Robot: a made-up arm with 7 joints.
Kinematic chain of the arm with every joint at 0, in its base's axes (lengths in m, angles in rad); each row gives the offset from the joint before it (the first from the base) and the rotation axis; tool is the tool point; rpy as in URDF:
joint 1: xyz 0 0 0.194 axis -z
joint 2: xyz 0 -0.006 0.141 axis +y
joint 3: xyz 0 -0.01 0.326 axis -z
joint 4: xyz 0 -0.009 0.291 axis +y
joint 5: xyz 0 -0.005 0.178 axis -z
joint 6: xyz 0 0 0.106 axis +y
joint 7: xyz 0 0 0.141 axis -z
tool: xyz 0 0 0 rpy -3.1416 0 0
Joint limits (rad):
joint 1: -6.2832..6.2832
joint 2: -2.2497..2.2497
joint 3: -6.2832..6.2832
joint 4: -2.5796..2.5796
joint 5: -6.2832..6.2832
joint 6: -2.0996..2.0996
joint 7: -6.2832..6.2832
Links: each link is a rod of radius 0.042 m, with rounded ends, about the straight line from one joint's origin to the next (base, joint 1, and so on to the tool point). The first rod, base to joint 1, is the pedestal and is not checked.
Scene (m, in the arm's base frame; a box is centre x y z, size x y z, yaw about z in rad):
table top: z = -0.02
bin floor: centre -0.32 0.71 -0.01 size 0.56 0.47 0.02 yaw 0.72
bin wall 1: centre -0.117 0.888 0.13 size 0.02 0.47 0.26 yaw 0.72
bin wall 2: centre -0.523 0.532 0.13 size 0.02 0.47 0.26 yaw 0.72
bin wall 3: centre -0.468 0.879 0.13 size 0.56 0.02 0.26 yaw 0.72
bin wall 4: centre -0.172 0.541 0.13 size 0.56 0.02 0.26 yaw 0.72
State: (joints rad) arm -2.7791 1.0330 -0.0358 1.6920 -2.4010 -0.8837 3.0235
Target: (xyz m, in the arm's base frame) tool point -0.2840 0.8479 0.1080
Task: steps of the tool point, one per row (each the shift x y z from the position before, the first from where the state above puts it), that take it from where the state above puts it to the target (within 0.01 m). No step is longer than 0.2 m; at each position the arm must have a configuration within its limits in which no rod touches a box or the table.
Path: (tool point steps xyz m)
1: 0.0080 0.0237 0.0323
2: 0.0049 0.0236 0.0498
3: 0.0068 0.0259 0.0688
4: 0.0157 0.0281 0.0867
5: 0.0304 0.0265 0.1011
6: 0.0485 0.0198 0.1100
7: 0.0663 0.0068 0.1119
8: -0.0172 0.1012 -0.1208
9: -0.0017 0.0852 -0.1306
10: 0.0140 0.0679 -0.1288
11: 0.0252 0.0516 -0.1161
12: 0.0278 0.0388 -0.0963
13: 0.0202 0.0287 -0.0754
14: 0.0043 0.0195 -0.0591

